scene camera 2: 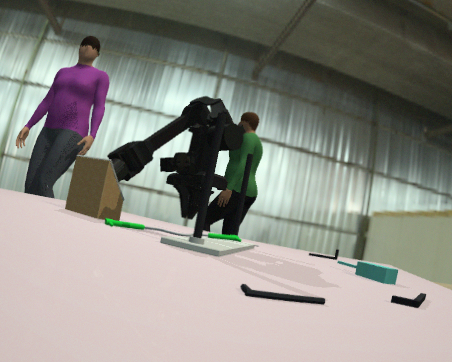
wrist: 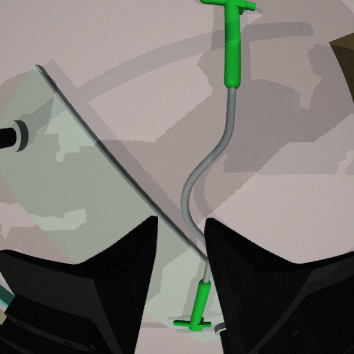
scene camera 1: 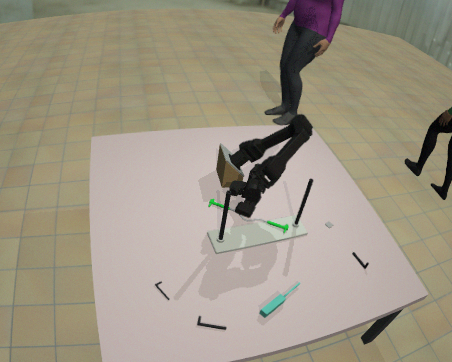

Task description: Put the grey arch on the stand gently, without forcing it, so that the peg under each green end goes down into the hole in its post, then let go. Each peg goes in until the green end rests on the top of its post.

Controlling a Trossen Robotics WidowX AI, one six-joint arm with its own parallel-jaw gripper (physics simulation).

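Pixels of known places: gripper, fingertip midpoint: [scene camera 2: 186,218] [wrist: 181,223]; arm's base, origin of the base link: [scene camera 2: 105,179] [scene camera 1: 234,162].
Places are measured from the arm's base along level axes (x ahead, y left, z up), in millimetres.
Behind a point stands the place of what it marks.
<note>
The grey arch [scene camera 1: 255,219] @(z -85, x 263, y 54 mm) [scene camera 2: 170,232] @(z -92, x 237, y -1 mm) [wrist: 187,195] @(z -89, x 255, y 15 mm) is a curved grey rod with two green ends. It lies low: one green end [scene camera 1: 219,204] @(z -89, x 168, y -78 mm) [scene camera 2: 125,224] @(z -94, x 170, y -81 mm) [wrist: 232,50] @(z -88, x 177, y -63 mm) is over the table, the other [scene camera 1: 277,225] @(z -80, x 307, y 136 mm) [scene camera 2: 224,237] @(z -83, x 309, y 135 mm) [wrist: 201,302] @(z -78, x 294, y 124 mm) over the stand's pale base plate [scene camera 1: 250,241] @(z -90, x 374, y 12 mm) [scene camera 2: 215,246] @(z -91, x 390, y -81 mm) [wrist: 100,190] @(z -91, x 312, y -19 mm). Two black posts [scene camera 1: 225,215] @(z 50, x 368, y -102 mm) [scene camera 1: 304,202] @(z 45, x 308, y 220 mm) [scene camera 2: 208,185] @(z 15, x 366, y -108 mm) [scene camera 2: 245,190] @(z 50, x 307, y 217 mm) stand upright on the plate. My gripper [scene camera 1: 244,212] @(z -54, x 262, y 15 mm) [scene camera 2: 188,215] @(z -54, x 262, y 15 mm) [wrist: 181,223] @(z -54, x 262, y 15 mm) is partly open and empty, pointing down above the rod. In the wrist view its right finger hides part of the rod.
A brown wedge block [scene camera 1: 227,172] @(z -17, x 48, y -35 mm) [scene camera 2: 92,187] @(z -30, x 11, y -52 mm) [wrist: 344,57] @(z -91, x 48, y -28 mm) is at the arm's base. A teal tool [scene camera 1: 273,305] @(z -75, x 686, y 30 mm) [scene camera 2: 376,272] @(z -87, x 681, y 6 mm), black L-shaped keys [scene camera 1: 211,325] @(z -94, x 735, y -187 mm) [scene camera 1: 360,261] @(z -96, x 529, y 460 mm) [scene camera 1: 162,291] @(z -96, x 589, y -335 mm) [scene camera 2: 285,296] @(z -98, x 588, y -340 mm) and a small grey tile [scene camera 1: 329,224] @(z -100, x 302, y 389 mm) lie on the table [scene camera 1: 140,210] @(z -102, x 187, y -406 mm). People stand beyond the table.
</note>
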